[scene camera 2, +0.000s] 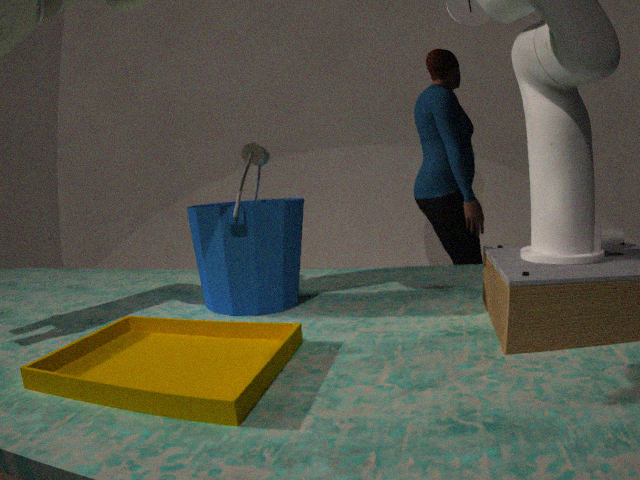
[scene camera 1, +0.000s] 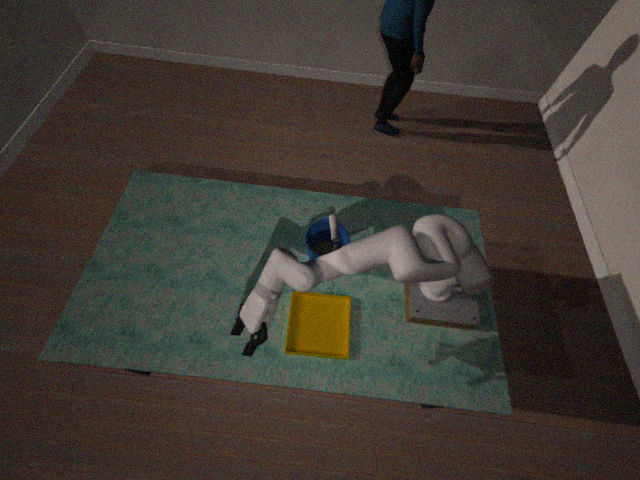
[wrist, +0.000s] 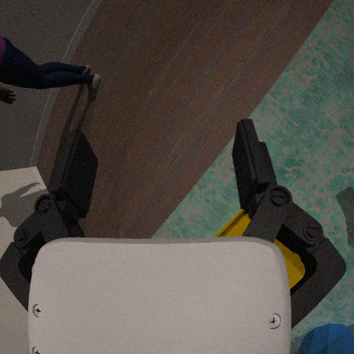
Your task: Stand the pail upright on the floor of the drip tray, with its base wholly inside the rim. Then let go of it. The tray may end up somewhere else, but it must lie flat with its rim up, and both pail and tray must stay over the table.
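Frame: origin at the arm's base, x ahead, y left, z up, level; metres.
Seen in the pictures: gripper, fingertip midpoint: [scene camera 1: 240, 344]; arm's base at its link origin: [scene camera 2: 562, 257] [scene camera 1: 435, 286].
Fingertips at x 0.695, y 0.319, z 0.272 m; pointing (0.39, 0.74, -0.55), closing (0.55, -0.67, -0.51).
Offsets run from my fingertips to a thing's top centre. "spot": to the spot under its first point. Level surfaces: height alone.
A blue pail [scene camera 1: 313, 236] [scene camera 2: 248, 263] [wrist: 327, 341] stands upright on the table, outside the tray, behind it in the second scene view. Its wire handle with a pale grip {spot: 0.261 m back, 0.466 m right, 0.108 m down} [scene camera 1: 333, 228] [scene camera 2: 255, 154] is raised over its opening. The yellow drip tray {0.231 m back, 0.158 m right, 0.329 m down} [scene camera 1: 318, 325] [scene camera 2: 180, 361] [wrist: 294, 265] lies flat with its rim up; in the wrist view the gripper hides most of it. My gripper [scene camera 1: 241, 342] [wrist: 159, 139] is open and empty, raised above the table, left of the tray in the first scene view. It does not show in the second scene view.
The table {0.352 m down} [scene camera 1: 170, 268] [scene camera 2: 413, 392] has a mottled green top. The arm's base block [scene camera 1: 444, 312] [scene camera 2: 568, 310] stands at its right end. My forearm passes over the area beside the pail in the first scene view. A person in blue [scene camera 1: 400, 56] [scene camera 2: 444, 144] stands beyond the table.
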